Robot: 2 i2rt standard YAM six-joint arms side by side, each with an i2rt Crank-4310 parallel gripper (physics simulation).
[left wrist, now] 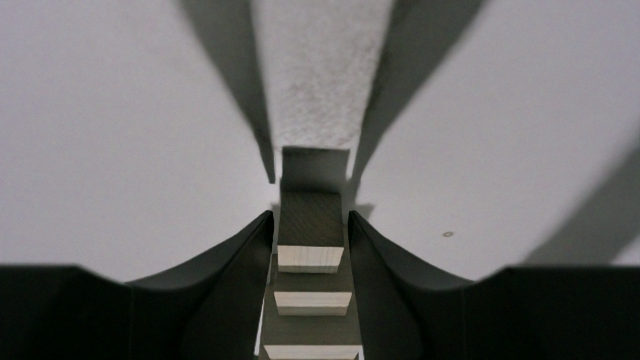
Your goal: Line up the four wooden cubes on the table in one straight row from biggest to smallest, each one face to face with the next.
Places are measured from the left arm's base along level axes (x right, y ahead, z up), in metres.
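Pixels of known places: left gripper, fingertip midpoint: [310, 215].
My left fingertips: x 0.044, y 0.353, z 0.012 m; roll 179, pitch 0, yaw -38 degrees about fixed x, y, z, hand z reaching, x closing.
Behind a point stands the place of what it marks.
The smallest wooden cube visible [310, 220] {x 0.045, y 0.354, z 0.016 m} stands on the table between the fingers of my left gripper [310, 215] {x 0.044, y 0.353, z 0.012 m}. The gripper is open, with a narrow gap on each side of that cube. A larger cube [313, 299] {x 0.022, y 0.323, z 0.037 m} is directly below it in the view, and a still larger one [312, 330] {x 0.005, y 0.302, z 0.045 m} is below that, partly cut off by the bottom edge. These three lie in one straight line, growing in size towards the bottom edge. Whether their faces fully touch is hard to tell. The fourth cube does not show. My right gripper is not in view.
The pale table [125, 125] {x 0.016, y 0.429, z 0.000 m} surrounds the row. Dark shadows of the gripper fall on it above the smallest cube, and another broad shadow crosses the right side. A small ring-shaped mark [447, 234] {x 0.082, y 0.275, z 0.000 m} is on the table to the right.
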